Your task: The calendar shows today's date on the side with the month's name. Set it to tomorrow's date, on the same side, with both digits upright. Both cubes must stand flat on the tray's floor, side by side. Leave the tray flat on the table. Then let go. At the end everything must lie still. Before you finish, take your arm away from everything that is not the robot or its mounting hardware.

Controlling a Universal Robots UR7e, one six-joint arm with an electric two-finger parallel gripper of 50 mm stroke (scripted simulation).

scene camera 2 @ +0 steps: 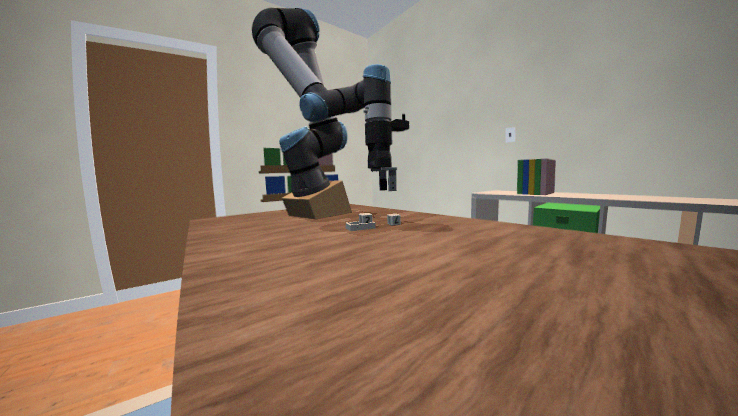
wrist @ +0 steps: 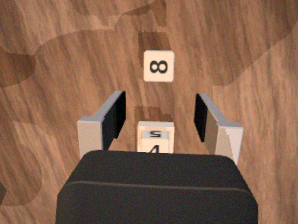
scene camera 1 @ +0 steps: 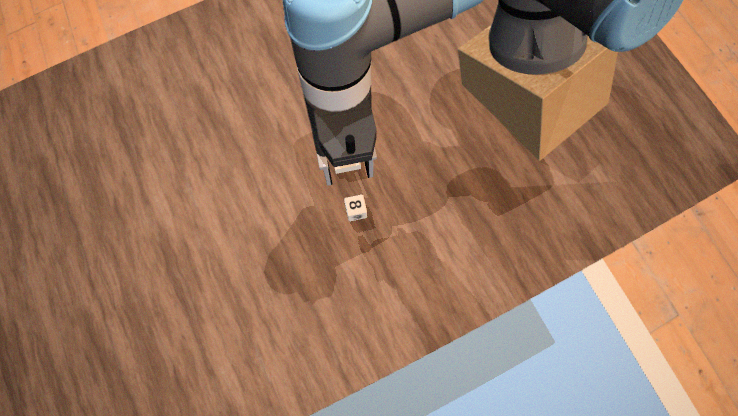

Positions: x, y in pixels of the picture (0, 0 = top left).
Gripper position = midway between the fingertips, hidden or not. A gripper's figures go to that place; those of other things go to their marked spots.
Labels:
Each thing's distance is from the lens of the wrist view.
gripper (wrist: 160, 106): 17 cm
cube (wrist: 158, 65): 23 cm

